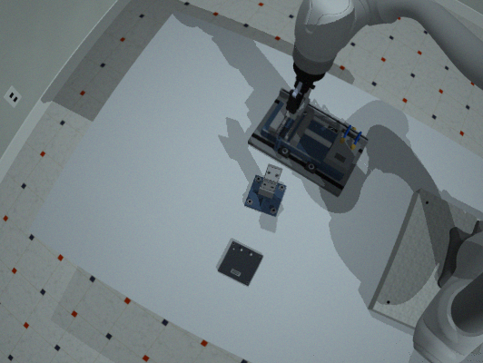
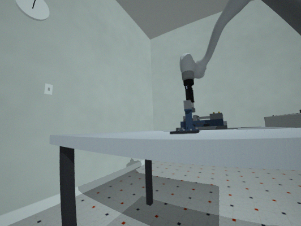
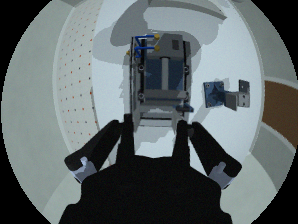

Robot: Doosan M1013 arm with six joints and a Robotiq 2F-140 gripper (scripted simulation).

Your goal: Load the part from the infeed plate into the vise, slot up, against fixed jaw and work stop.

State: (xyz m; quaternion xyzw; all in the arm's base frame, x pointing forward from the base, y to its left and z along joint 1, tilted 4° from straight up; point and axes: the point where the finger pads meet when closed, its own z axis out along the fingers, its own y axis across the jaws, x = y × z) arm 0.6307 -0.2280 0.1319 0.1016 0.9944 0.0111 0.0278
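My hand is 20 mm above the part. From my hand the other things lie so: vise 70 mm behind, 30 mm to the left, 120 mm below; then air cylinder 160 mm behind, 50 mm to the left, 90 mm below.
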